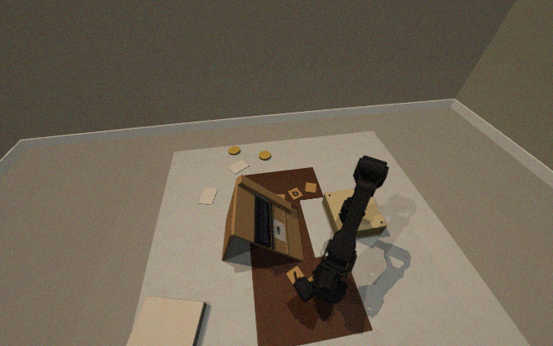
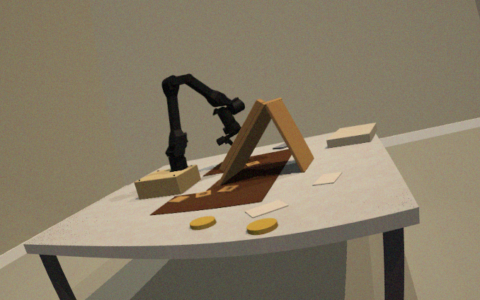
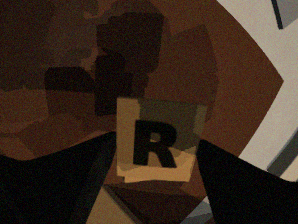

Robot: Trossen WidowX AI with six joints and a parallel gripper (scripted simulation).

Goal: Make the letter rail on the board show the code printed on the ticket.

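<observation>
The white ticket lies 22 cm to the right of my gripper tip, 8 cm ahead of it and 4 cm above it. The rest, counted from my gripper tip: flat beige box: 51 cm ahead, 7 cm to the left, 4 cm below; then brown mat: 25 cm to the right, 6 cm below, 3 cm behind.
</observation>
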